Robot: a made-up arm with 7 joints.
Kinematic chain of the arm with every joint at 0, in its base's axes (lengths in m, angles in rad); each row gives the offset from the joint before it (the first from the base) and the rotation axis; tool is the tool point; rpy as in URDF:
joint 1: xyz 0 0 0.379 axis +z
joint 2: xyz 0 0 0 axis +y
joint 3: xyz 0 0 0.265 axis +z
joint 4: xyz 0.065 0 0 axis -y
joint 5: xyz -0.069 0 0.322 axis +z
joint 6: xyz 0 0 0 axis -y
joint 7: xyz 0.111 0 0 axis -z
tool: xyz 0 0 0 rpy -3.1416 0 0
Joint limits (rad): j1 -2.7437..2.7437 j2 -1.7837..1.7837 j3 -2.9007..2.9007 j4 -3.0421..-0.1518 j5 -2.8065..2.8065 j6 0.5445..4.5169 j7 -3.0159..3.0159
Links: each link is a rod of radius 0.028 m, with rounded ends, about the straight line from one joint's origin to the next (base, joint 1, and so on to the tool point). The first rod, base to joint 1, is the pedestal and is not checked.
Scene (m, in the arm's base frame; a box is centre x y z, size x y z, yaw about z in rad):
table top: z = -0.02
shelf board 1: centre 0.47 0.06 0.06 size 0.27 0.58 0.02 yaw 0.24
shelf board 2: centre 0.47 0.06 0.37 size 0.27 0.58 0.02 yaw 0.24
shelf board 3: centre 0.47 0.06 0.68 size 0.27 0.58 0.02 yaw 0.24
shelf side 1: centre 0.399 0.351 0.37 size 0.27 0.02 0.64 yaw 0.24
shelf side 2: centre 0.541 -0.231 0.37 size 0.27 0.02 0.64 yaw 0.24
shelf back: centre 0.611 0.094 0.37 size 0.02 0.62 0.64 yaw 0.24
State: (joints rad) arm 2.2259 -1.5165 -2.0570 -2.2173 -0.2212 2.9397 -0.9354
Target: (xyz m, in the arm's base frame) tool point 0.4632 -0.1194 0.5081
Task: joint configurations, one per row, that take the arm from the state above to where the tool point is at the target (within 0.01 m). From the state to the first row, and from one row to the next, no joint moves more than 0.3 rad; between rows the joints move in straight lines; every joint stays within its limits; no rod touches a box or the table.
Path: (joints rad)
1: 2.0528 -1.5610 -2.0603 -2.2063 -0.2630 3.2026 -0.8437
2: 1.8796 -1.6056 -2.0637 -2.1954 -0.3048 3.4654 -0.7521
3: 1.7065 -1.6501 -2.0670 -2.1844 -0.3466 3.7283 -0.6604
4: 1.5333 -1.6946 -2.0703 -2.1735 -0.3884 3.9912 -0.5687
5: 1.3602 -1.7392 -2.0737 -2.1625 -0.4302 4.2540 -0.4770
6: 1.1870 -1.7837 -2.0770 -2.1516 -0.4720 4.5169 -0.3854
7: 1.2123 -1.7009 -1.8991 -2.2762 -0.4807 4.2573 -0.5229
8: 1.2376 -1.6181 -1.7212 -2.4009 -0.4895 3.9978 -0.6604
9: 1.2629 -1.5353 -1.5432 -2.5256 -0.4983 3.7382 -0.7979
10: 1.2881 -1.4525 -1.3653 -2.6503 -0.5071 3.4786 -0.9354
11: 1.5365 -1.3765 -1.4358 -2.3879 -0.4345 3.3051 -0.9354
12: 1.7849 -1.3006 -1.5063 -2.1254 -0.3620 3.1315 -0.9354

